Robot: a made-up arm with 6 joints. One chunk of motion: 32 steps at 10 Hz.
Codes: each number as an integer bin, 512 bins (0 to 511) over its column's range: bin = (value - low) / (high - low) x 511, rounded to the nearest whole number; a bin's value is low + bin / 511 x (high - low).
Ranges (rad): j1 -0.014..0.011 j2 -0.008..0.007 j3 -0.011..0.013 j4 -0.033..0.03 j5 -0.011..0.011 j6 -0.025..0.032
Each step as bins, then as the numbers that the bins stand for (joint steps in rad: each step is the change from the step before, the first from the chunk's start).
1 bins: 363 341 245 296 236 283
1 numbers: 0.00376 0.00201 0.00051 0.00349 -0.00084 0.00657
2 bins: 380 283 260 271 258 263
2 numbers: 0.00459 0.00031 0.00121 0.00041 0.00011 0.00434
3 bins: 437 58 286 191 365 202
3 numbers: 0.00738 -0.00630 0.00243 -0.00945 0.00471 -0.00247
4 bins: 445 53 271 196 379 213
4 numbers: 0.00777 -0.00644 0.00173 -0.00884 0.00532 -0.00124
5 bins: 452 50 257 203 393 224
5 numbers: 0.00811 -0.00653 0.00107 -0.00797 0.00592 -0.00001
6 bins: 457 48 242 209 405 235
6 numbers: 0.00836 -0.00659 0.00037 -0.00723 0.00644 0.00121
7 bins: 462 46 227 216 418 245
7 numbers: 0.00860 -0.00665 -0.00034 -0.00637 0.00700 0.00233
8 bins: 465 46 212 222 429 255
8 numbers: 0.00875 -0.00665 -0.00104 -0.00563 0.00747 0.00344
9 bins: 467 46 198 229 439 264
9 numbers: 0.00885 -0.00665 -0.00170 -0.00477 0.00790 0.00445
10 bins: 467 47 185 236 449 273
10 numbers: 0.00885 -0.00662 -0.00231 -0.00390 0.00833 0.00545
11 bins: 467 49 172 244 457 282
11 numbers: 0.00885 -0.00656 -0.00292 -0.00292 0.00868 0.00646
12 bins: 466 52 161 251 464 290
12 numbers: 0.00880 -0.00647 -0.00344 -0.00205 0.00898 0.00735
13 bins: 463 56 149 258 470 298
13 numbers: 0.00865 -0.00636 -0.00400 -0.00119 0.00923 0.00824
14 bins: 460 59 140 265 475 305
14 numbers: 0.00850 -0.00627 -0.00442 -0.00033 0.00945 0.00902
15 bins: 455 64 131 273 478 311
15 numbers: 0.00826 -0.00612 -0.00485 0.00066 0.00958 0.00969
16 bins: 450 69 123 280 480 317
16 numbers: 0.00802 -0.00597 -0.00522 0.00152 0.00967 0.01036
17 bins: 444 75 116 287 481 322
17 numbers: 0.00772 -0.00580 -0.00555 0.00238 0.00971 0.01092
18 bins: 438 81 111 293 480 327
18 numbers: 0.00743 -0.00562 -0.00579 0.00312 0.00967 0.01148
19 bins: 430 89 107 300 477 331
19 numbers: 0.00704 -0.00539 -0.00597 0.00399 0.00954 0.01192
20 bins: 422 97 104 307 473 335
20 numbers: 0.00665 -0.00515 -0.00612 0.00485 0.00936 0.01237
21 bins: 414 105 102 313 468 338
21 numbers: 0.00625 -0.00492 -0.00621 0.00559 0.00915 0.01270
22 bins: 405 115 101 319 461 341
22 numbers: 0.00581 -0.00462 -0.00626 0.00633 0.00885 0.01304
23 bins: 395 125 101 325 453 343
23 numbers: 0.00532 -0.00433 -0.00626 0.00707 0.00850 0.01326
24 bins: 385 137 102 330 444 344
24 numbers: 0.00484 -0.00398 -0.00621 0.00768 0.00812 0.01337
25 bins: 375 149 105 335 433 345
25 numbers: 0.00435 -0.00363 -0.00607 0.00830 0.00764 0.01348
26 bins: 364 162 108 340 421 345
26 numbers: 0.00381 -0.00324 -0.00593 0.00892 0.00713 0.01348
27 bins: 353 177 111 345 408 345
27 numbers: 0.00327 -0.00280 -0.00579 0.00953 0.00657 0.01348
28 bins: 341 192 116 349 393 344
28 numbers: 0.00268 -0.00236 -0.00555 0.01003 0.00592 0.01337
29 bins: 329 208 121 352 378 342
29 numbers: 0.00210 -0.00189 -0.00532 0.01040 0.00527 0.01315
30 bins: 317 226 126 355 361 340
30 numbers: 0.00151 -0.00137 -0.00508 0.01077 0.00454 0.01293
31 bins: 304 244 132 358 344 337
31 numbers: 0.00087 -0.00084 -0.00480 0.01114 0.00381 0.01259
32 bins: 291 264 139 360 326 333
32 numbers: 0.00024 -0.00025 -0.00447 0.01138 0.00304 0.01214
